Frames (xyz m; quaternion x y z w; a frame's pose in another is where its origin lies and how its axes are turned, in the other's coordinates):
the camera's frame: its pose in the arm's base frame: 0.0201 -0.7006 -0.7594 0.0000 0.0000 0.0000 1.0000
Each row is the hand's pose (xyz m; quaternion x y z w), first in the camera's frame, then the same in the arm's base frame.
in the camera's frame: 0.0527 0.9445 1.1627 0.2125 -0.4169 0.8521 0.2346
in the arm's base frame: 0.0728 0.2439 0.4033 0.2125 -0.4169 0.8521 0.2346
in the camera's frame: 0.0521 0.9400 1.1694 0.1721 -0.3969 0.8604 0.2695
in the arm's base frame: 0.0722 0.2394 0.4100 0.1721 -0.3969 0.8604 0.2695
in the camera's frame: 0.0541 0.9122 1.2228 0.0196 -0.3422 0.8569 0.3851
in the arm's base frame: 0.0742 0.2116 0.4634 0.0196 -0.3422 0.8569 0.3851
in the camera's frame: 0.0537 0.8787 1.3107 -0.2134 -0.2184 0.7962 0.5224
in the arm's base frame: 0.0738 0.1781 0.5513 -0.2134 -0.2184 0.7962 0.5224
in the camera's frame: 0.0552 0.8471 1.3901 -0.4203 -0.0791 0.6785 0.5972
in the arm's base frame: 0.0753 0.1465 0.6307 -0.4203 -0.0791 0.6785 0.5972
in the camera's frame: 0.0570 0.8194 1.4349 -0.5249 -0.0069 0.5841 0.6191
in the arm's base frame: 0.0771 0.1188 0.6755 -0.5249 -0.0069 0.5841 0.6191
